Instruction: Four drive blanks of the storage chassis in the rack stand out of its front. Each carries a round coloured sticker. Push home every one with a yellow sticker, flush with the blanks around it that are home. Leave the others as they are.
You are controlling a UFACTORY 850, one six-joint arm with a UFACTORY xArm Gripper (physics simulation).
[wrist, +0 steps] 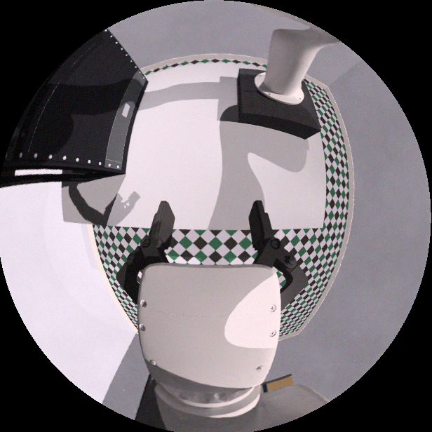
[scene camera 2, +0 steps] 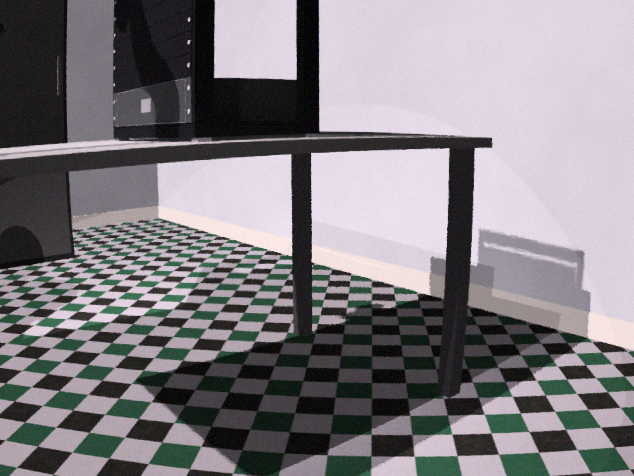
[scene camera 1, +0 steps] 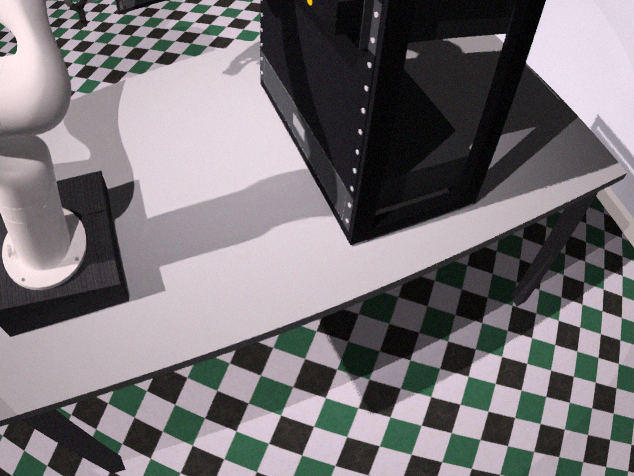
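The black rack (scene camera 1: 358, 169) (scene camera 2: 204, 66) (wrist: 128, 145) stands on the table; its upper part is cut off in both scene views. A yellow sticker (scene camera 1: 309, 2) shows at the top edge of scene camera 1, on the dark chassis front. The other stickers and how far the blanks stand out cannot be made out. My gripper (wrist: 210, 208) is open and empty, its two black fingers wide apart, high above the table's edge and away from the rack front. It does not show in the scene views.
The white arm's base (scene camera 1: 38, 256) (wrist: 280, 92) stands on a dark block (scene camera 1: 110, 245) (wrist: 250, 110) on the table (scene camera 1: 230, 286) (scene camera 2: 399, 143) (wrist: 175, 175), facing the rack. A black cabinet (scene camera 2: 30, 76) stands at the left in scene camera 2. A wall (scene camera 2: 460, 66) is behind the rack.
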